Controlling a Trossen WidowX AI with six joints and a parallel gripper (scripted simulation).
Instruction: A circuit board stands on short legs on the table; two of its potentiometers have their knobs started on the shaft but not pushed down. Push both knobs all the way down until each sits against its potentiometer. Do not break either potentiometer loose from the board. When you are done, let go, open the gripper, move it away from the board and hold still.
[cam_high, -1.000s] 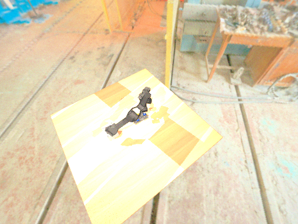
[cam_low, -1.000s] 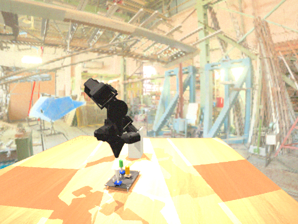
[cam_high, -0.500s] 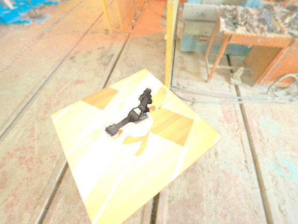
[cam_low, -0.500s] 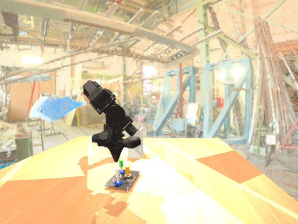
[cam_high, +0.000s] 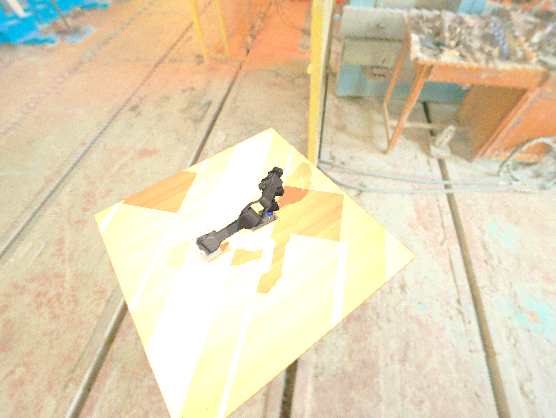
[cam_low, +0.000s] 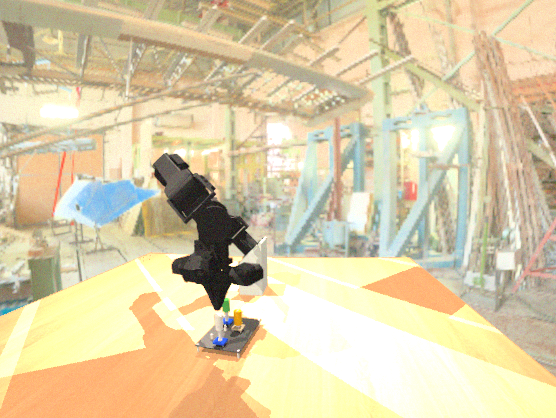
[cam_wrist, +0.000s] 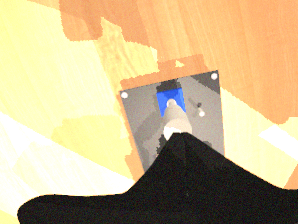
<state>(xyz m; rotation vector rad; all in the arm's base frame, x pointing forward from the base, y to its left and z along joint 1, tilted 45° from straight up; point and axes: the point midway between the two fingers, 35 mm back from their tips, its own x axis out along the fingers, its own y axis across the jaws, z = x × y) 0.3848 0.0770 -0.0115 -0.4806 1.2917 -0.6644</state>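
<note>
My gripper tip is now 70 mm past the orange knob, 40 mm above it and 10 mm to the right of it.
</note>
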